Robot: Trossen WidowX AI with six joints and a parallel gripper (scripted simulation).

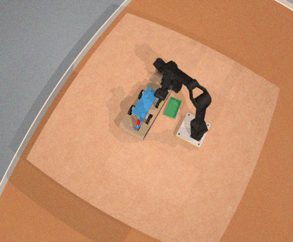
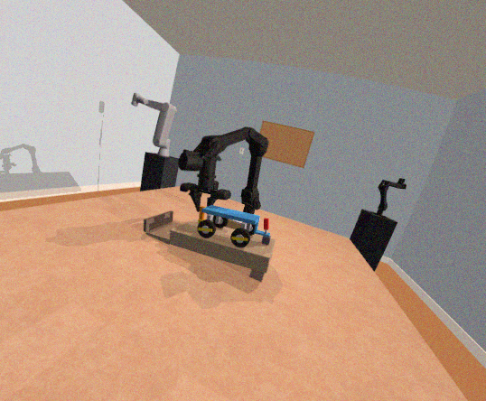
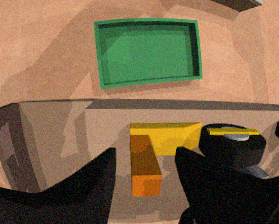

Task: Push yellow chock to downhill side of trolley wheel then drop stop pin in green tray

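My gripper tip is now 20 mm to the right of the yellow chock and 20 mm above it. The rest, counted from my gripper tip: blue trolley (60 mm ahead, 130 mm to the left, 10 mm above); ramp (60 mm ahead, 120 mm to the left, 50 mm below); green tray (70 mm behind, 20 mm to the left, 110 mm below).
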